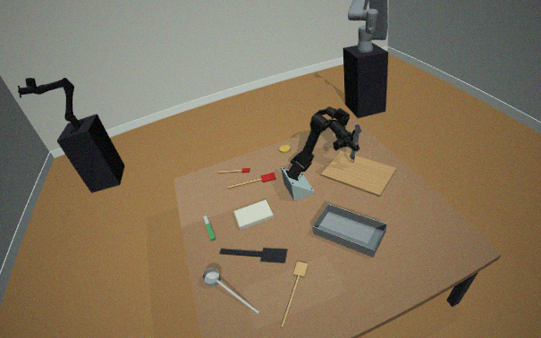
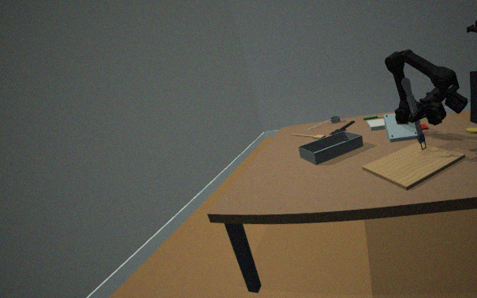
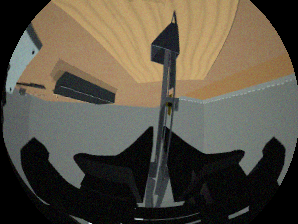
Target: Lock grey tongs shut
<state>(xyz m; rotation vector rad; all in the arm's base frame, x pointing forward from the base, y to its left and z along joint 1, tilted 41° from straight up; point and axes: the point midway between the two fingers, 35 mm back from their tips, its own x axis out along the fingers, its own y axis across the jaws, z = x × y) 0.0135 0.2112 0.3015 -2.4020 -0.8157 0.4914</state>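
Right now my gripper tip is 1 cm past the wooden board, 1 cm to the right of it and 16 cm above it. The rest, counted from my gripper tip: black spatula 33 cm ahead, 65 cm to the right, 17 cm below; then grey roasting tin 36 cm ahead, 21 cm to the right, 14 cm below; then white block 9 cm ahead, 62 cm to the right, 16 cm below.
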